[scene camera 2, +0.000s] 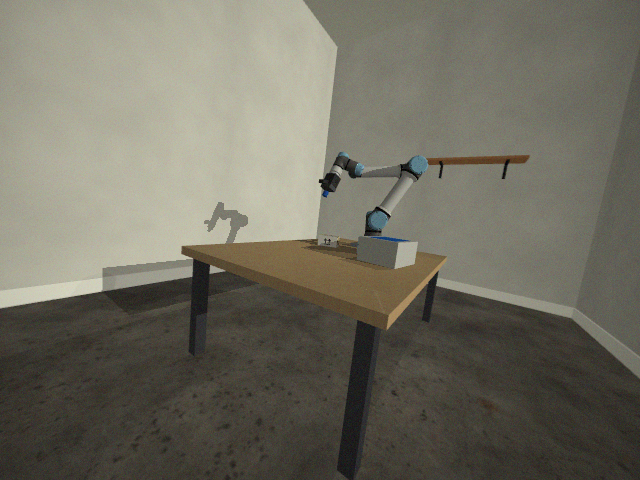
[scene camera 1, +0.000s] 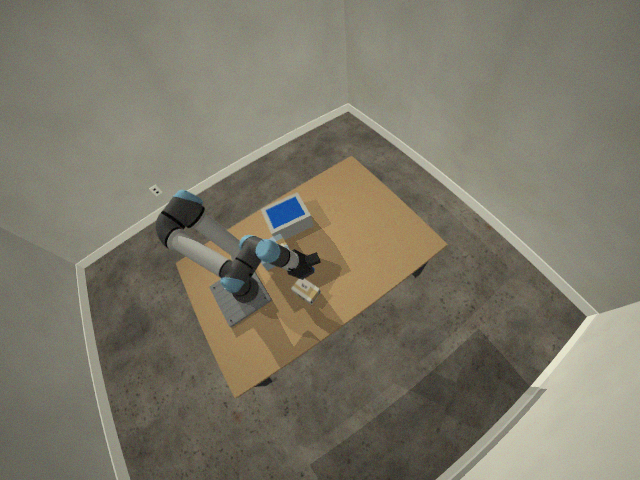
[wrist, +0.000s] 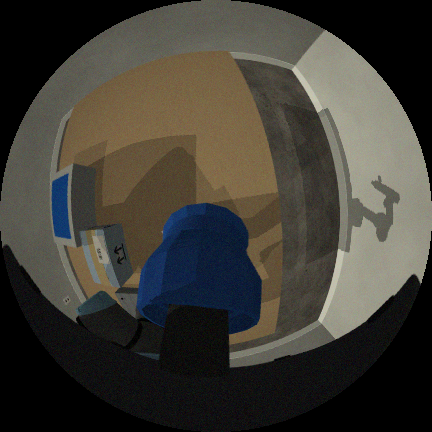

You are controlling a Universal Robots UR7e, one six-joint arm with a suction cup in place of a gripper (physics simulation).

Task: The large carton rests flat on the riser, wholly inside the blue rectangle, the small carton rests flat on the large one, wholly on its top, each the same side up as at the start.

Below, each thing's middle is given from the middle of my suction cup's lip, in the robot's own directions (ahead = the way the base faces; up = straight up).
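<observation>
The grey riser (scene camera 2: 394,253) is 46 cm to the left of my suction cup and 19 cm ahead of it, at 27 cm below it. Then there is the large carton (wrist: 104,248), which I find 35 cm to the left of my suction cup, 1 cm behind it and 29 cm below it. Going by their middles, the large carton is the nearest to my suction cup of the things named here.
</observation>
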